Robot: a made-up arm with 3 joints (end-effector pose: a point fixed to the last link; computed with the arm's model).
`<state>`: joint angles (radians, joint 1 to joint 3).
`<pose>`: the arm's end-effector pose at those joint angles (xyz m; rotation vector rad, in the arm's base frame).
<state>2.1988 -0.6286 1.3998</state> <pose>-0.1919 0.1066 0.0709 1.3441 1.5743 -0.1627</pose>
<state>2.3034 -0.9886 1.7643</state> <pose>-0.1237 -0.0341 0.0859 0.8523 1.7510 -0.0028</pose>
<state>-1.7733 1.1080 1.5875</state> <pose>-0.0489 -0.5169 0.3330 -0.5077 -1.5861 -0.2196</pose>
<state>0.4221 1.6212 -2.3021</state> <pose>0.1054 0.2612 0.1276 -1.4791 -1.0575 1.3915</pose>
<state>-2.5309 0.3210 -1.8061</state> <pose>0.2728 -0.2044 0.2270 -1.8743 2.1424 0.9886</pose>
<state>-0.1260 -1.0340 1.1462</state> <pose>-0.0787 -0.1846 0.1980 -0.6950 0.8532 -1.1010</pose>
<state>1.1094 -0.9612 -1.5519</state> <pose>0.1946 0.3867 0.0188 1.5633 -0.1197 1.8026</pose>
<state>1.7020 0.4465 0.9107</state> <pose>-0.1253 0.3733 -0.0398 1.7447 0.4621 -1.0434</pose>
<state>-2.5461 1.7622 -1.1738</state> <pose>0.0687 0.0417 0.1841 1.7177 -0.4035 -1.9504</pose>
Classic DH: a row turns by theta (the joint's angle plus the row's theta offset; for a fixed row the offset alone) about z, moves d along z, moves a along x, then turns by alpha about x. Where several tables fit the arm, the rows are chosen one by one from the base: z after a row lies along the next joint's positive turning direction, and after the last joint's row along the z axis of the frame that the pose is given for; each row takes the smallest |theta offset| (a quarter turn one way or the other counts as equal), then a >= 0, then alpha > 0; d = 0 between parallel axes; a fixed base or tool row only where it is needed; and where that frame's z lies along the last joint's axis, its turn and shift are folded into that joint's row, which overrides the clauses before.
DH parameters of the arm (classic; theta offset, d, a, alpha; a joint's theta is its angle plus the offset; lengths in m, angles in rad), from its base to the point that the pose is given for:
base (fixed): 1.5708 0.15 0 1.5708
joint 1: -1.5708 0.09 0.22 1.5708
joint 2: -1.5708 0.01 0.07 -1.5708
joint 3: 1.3258 0 -0.2886 3.1416
tool (fixed): -1.8158 -0.02 0 0

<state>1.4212 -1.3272 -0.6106</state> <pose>0.1063 0.3345 -0.1019 1.5597 0.7195 1.3921</pose>
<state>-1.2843 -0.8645 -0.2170</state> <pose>0.1128 -0.3421 0.3290 -1.1021 0.8575 -0.3730</pose>
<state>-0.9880 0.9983 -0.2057</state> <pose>0.1370 -0.3021 0.2740 -1.0012 -0.8241 0.6679</pose>
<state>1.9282 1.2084 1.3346</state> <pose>-0.0068 0.5484 0.2015 2.1883 0.4906 -1.9654</pose>
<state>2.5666 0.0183 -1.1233</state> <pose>0.3030 0.1855 0.3111 2.2121 -1.4003 0.3920</pose>
